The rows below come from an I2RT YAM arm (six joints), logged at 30 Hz.
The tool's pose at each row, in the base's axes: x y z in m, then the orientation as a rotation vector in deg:
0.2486 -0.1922 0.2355 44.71 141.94 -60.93
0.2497 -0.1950 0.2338 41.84 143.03 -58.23
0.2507 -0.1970 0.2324 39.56 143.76 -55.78
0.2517 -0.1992 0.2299 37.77 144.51 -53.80
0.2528 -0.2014 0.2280 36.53 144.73 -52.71
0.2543 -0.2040 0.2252 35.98 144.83 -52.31
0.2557 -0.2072 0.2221 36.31 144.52 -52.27
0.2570 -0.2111 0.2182 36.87 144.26 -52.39
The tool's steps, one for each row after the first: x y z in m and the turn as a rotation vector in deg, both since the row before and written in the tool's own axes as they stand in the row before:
-0.0010 0.0000 0.0033 -2.48 -0.74 -1.38
-0.0008 0.0001 0.0025 -2.18 -0.67 -1.00
-0.0003 0.0005 0.0034 -1.76 -0.34 -0.87
-0.0006 0.0001 0.0030 -1.00 -0.44 -0.55
-0.0006 0.0004 0.0040 -0.39 -0.18 -0.27
-0.0005 0.0001 0.0046 0.05 -0.13 0.33
-0.0003 -0.0001 0.0057 0.20 0.02 0.40

